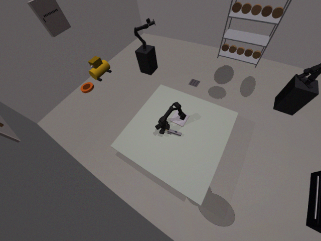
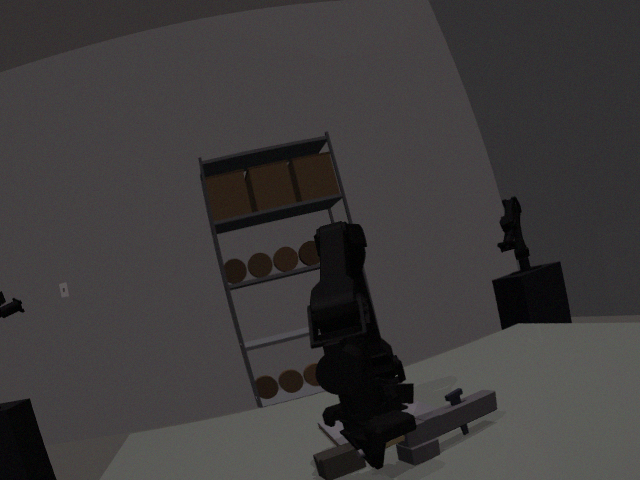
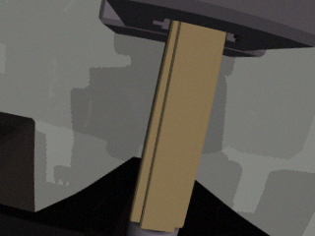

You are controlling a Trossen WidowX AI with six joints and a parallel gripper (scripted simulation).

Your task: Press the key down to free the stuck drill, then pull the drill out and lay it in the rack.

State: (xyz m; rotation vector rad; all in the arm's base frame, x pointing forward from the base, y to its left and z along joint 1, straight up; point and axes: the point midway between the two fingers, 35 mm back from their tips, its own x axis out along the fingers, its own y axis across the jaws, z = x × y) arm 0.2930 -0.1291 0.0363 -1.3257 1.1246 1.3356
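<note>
Right now the drill is 40 mm to the left of my gripper tip, 30 mm above it and 10 mm behind it. From my gripper tip the other things lie so: dark grey rack 70 mm behind, 40 mm to the right; then dark t-shaped piece 160 mm to the left, 40 mm above, 30 mm behind; then grey housing block 140 mm to the left, 20 mm behind, 20 mm above.
</note>
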